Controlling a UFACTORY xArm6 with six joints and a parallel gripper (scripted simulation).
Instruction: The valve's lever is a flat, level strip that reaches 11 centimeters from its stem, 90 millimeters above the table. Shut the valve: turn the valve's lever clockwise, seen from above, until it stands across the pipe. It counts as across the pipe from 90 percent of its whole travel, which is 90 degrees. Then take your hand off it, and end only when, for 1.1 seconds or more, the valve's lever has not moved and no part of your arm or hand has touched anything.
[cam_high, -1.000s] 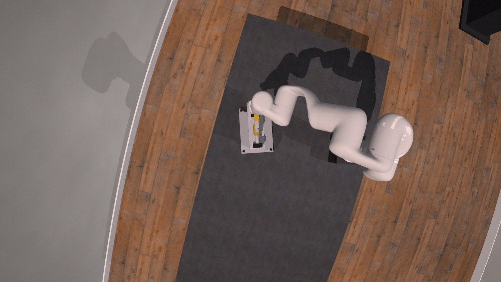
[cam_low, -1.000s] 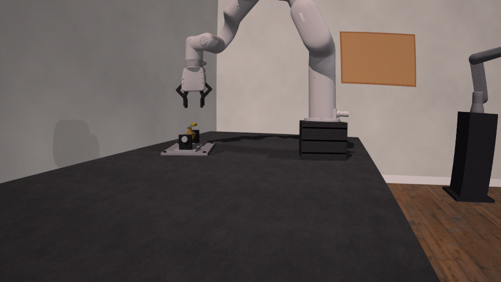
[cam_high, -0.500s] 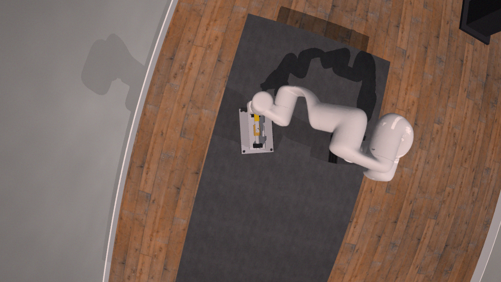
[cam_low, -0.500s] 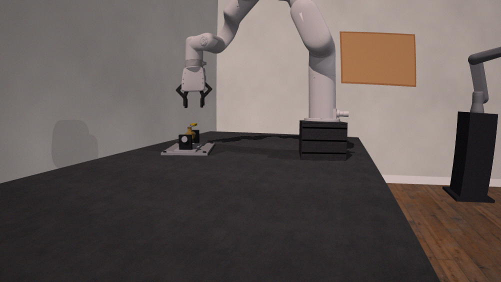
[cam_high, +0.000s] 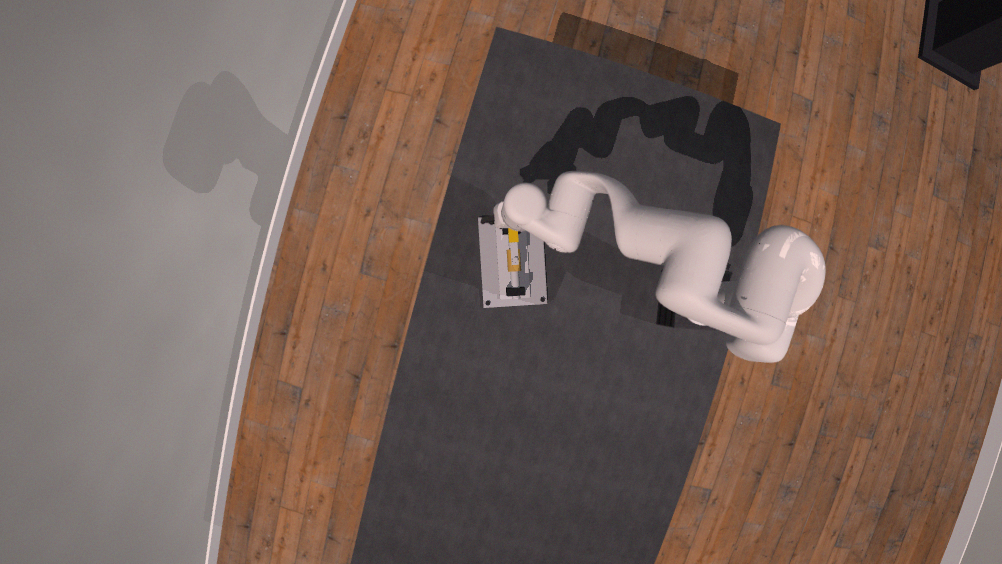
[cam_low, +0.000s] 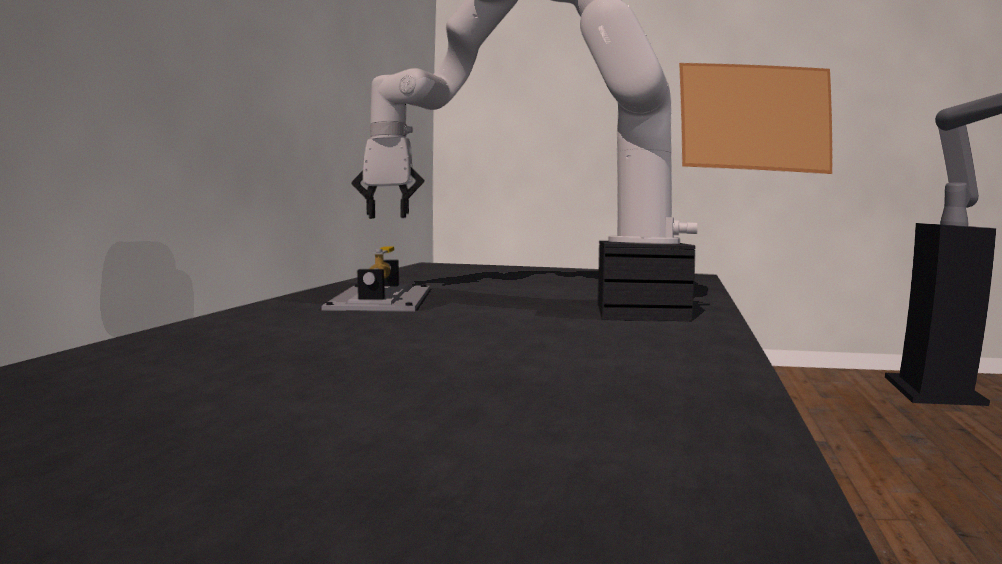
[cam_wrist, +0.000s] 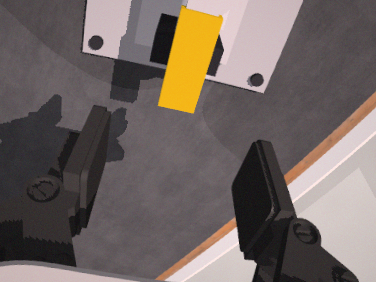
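Now: the lever 20 mm behind my hand, 50 mm to the left of it and 80 mm below it.
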